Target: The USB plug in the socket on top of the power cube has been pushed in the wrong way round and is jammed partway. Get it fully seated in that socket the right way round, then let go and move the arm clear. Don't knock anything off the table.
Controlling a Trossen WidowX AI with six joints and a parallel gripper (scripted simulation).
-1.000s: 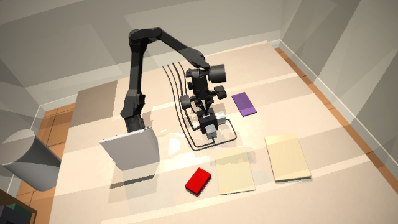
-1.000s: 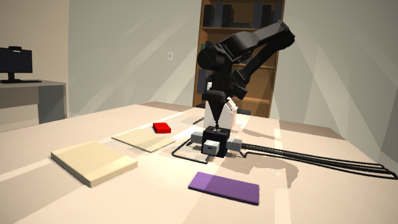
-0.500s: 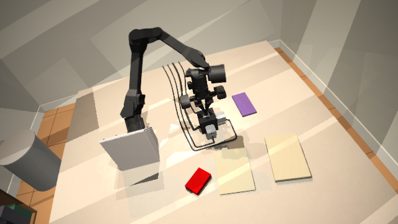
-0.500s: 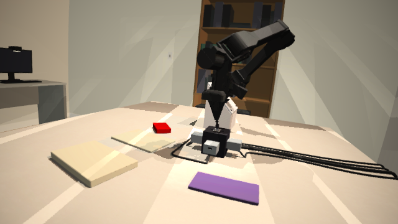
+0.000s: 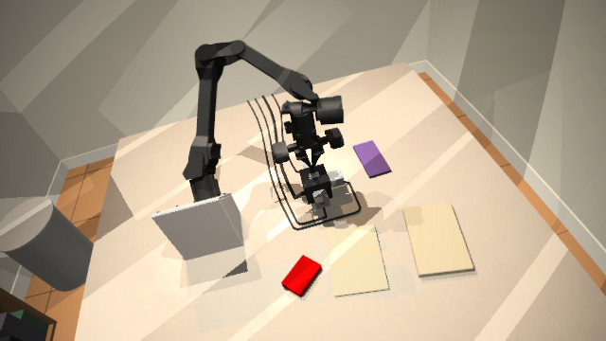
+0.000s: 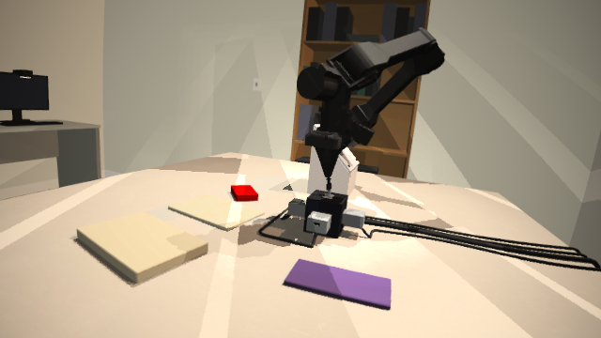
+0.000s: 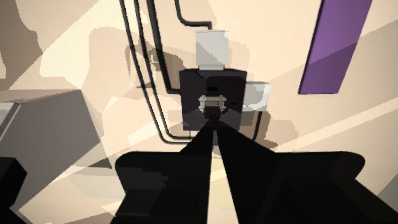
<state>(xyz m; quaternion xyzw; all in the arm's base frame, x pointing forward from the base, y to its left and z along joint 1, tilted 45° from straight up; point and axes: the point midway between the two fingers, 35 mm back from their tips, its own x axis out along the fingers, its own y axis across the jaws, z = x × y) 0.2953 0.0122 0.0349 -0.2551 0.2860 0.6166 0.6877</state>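
My gripper tip is 50 mm above the USB socket and 10 mm to the right of it. Round my gripper tip: red block 250 mm to the right, 120 mm behind, 110 mm below; purple card 210 mm ahead, 110 mm below, 70 mm to the left; USB plug 20 mm below.
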